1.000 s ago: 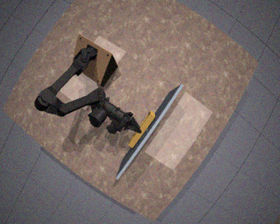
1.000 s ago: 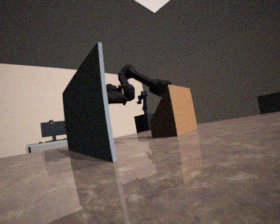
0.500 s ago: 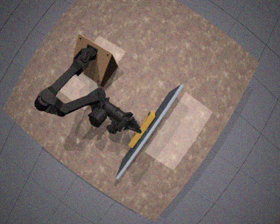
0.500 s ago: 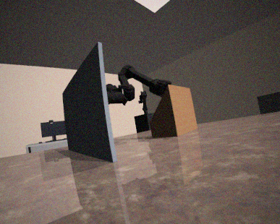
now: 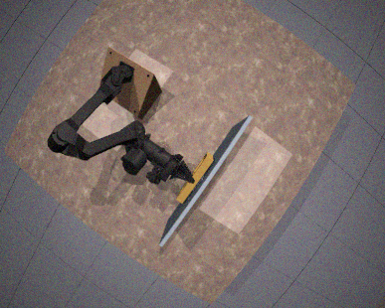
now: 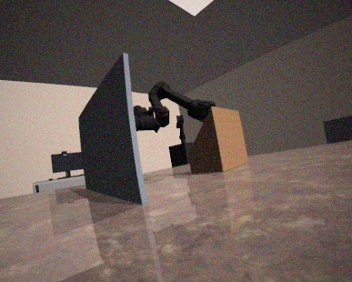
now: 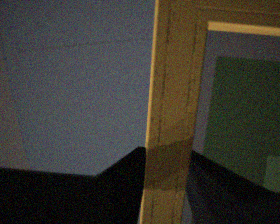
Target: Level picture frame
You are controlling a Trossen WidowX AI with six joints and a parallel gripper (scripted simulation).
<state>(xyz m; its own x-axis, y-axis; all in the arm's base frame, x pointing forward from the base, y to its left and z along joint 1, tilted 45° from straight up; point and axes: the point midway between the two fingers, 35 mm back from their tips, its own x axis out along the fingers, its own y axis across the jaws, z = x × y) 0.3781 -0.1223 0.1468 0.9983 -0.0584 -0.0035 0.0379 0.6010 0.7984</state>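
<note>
My gripper tip is now 10 mm short of the picture frame, 10 mm to the right of it and 50 mm above it. Round my gripper tip: blue-grey wall panel 20 mm ahead, 20 mm to the left, 70 mm below.
</note>
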